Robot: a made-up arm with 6 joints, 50 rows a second.
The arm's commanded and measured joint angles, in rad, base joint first. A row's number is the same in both.
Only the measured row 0 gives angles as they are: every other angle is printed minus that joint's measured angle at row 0.
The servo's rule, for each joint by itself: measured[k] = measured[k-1] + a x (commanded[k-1-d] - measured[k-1]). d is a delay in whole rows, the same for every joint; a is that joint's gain. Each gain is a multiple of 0.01, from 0.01 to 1. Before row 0 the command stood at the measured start. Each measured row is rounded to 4 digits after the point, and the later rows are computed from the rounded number. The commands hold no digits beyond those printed.
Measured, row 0: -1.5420 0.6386 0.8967 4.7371 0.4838 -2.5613
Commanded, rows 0 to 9: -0.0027 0.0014 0.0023 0.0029 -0.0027 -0.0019; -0.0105 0.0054 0.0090 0.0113 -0.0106 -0.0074; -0.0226 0.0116 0.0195 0.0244 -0.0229 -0.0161; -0.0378 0.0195 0.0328 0.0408 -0.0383 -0.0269; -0.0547 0.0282 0.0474 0.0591 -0.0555 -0.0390; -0.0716 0.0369 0.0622 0.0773 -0.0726 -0.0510; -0.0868 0.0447 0.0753 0.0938 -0.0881 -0.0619; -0.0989 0.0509 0.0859 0.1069 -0.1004 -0.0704; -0.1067 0.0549 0.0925 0.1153 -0.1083 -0.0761; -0.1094 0.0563 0.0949 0.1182 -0.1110 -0.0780
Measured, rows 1 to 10: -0.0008 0.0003 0.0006 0.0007 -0.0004 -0.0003; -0.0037 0.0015 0.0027 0.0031 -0.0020 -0.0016; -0.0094 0.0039 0.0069 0.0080 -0.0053 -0.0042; -0.0179 0.0076 0.0134 0.0155 -0.0106 -0.0083; -0.0289 0.0125 0.0219 0.0255 -0.0178 -0.0138; -0.0417 0.0184 0.0320 0.0374 -0.0266 -0.0205; -0.0552 0.0247 0.0428 0.0504 -0.0364 -0.0280; -0.0683 0.0310 0.0536 0.0634 -0.0466 -0.0356; -0.0798 0.0367 0.0633 0.0753 -0.0565 -0.0429; -0.0887 0.0414 0.0712 0.0852 -0.0652 -0.0492
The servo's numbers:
d 0
a 0.30 0.24 0.25 0.23 0.16 0.18

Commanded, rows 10 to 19: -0.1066 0.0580 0.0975 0.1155 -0.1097 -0.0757; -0.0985 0.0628 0.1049 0.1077 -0.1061 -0.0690; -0.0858 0.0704 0.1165 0.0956 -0.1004 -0.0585; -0.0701 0.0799 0.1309 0.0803 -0.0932 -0.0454; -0.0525 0.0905 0.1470 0.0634 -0.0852 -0.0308; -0.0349 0.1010 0.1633 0.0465 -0.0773 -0.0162; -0.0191 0.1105 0.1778 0.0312 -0.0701 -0.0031; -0.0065 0.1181 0.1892 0.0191 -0.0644 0.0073; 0.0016 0.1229 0.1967 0.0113 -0.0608 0.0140; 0.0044 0.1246 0.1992 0.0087 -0.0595 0.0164
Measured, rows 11 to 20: -0.0941 0.0454 0.0778 0.0922 -0.0723 -0.0540; -0.0954 0.0496 0.0846 0.0958 -0.0777 -0.0567; -0.0925 0.0546 0.0926 0.0958 -0.0813 -0.0570; -0.0858 0.0607 0.1022 0.0922 -0.0832 -0.0549; -0.0758 0.0679 0.1134 0.0856 -0.0835 -0.0506; -0.0635 0.0758 0.1259 0.0766 -0.0825 -0.0444; -0.0502 0.0841 0.1389 0.0662 -0.0805 -0.0370; -0.0371 0.0923 0.1515 0.0554 -0.0779 -0.0290; -0.0255 0.0996 0.1628 0.0453 -0.0752 -0.0213; -0.0165 0.1056 0.1719 0.0369 -0.0727 -0.0145
